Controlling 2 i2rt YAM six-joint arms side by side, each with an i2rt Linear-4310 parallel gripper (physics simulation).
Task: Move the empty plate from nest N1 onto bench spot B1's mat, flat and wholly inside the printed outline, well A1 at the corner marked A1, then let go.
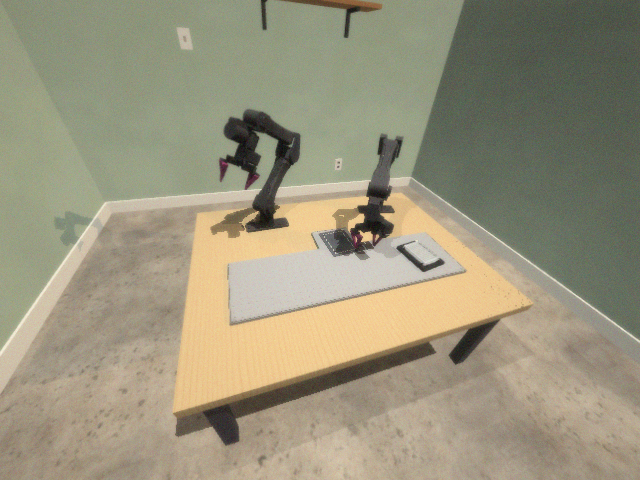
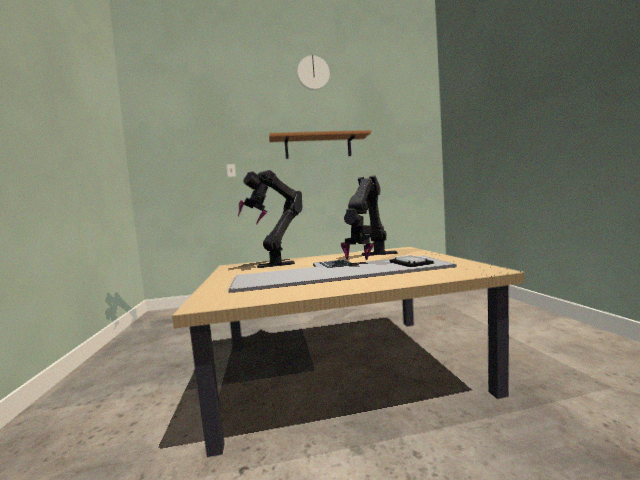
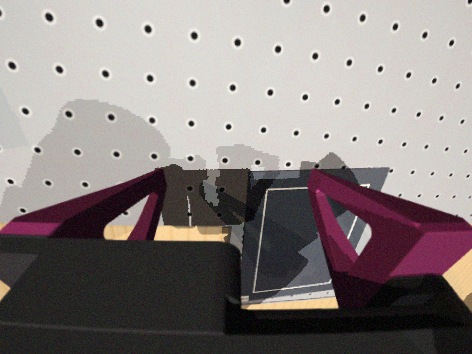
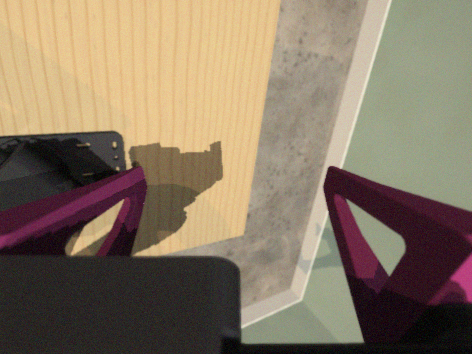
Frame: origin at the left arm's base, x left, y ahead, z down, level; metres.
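Seen in the pictures: left gripper, fingertip midpoint: (image 1: 364, 247) (image 2: 356, 260) (image 3: 237, 177); right gripper, fingertip midpoint: (image 1: 233, 186) (image 2: 247, 220) (image 4: 235, 176); left arm's base at its link origin: (image 2: 379, 253); right arm's base at its link origin: (image 1: 267, 225) (image 2: 276, 265) (image 4: 33, 163).
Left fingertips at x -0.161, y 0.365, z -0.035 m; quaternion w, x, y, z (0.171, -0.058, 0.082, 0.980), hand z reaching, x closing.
Offsets run from my left fingertips to a thing's top centre. Level surfaces: height alone.
A pale plate {dx +0.239, dy +0.038, dz -0.004 m} (image 1: 422, 252) (image 2: 411, 258) lies in a black nest {dx +0.239, dy +0.038, dz +0.001 m} (image 1: 431, 267) (image 2: 412, 263) at the right of the grey board; the label on the nest is too small to read. A dark mat with a thin white printed outline {dz +0.021 m} (image 1: 336, 241) (image 2: 337, 264) (image 3: 295, 235) lies left of it, at the board's back edge; no plate shows on it. My left gripper (image 1: 366, 241) (image 2: 356, 254) (image 3: 237, 177) is open and empty, low over the board beside the mat's right edge, apart from the plate. My right gripper (image 1: 236, 181) (image 2: 250, 215) (image 4: 235, 176) is open and empty, high above the table's back left.
The grey perforated board {dz +0.022 m} (image 1: 289, 286) (image 2: 273, 279) (image 3: 215, 60) lies across the wooden table {dz +0.036 m} (image 1: 310, 341) (image 2: 330, 297) (image 4: 200, 75). The right arm's base (image 1: 267, 224) stands at the back left, the left arm's base at the back right. A wall shelf (image 1: 336, 4) (image 2: 320, 135) hangs behind.
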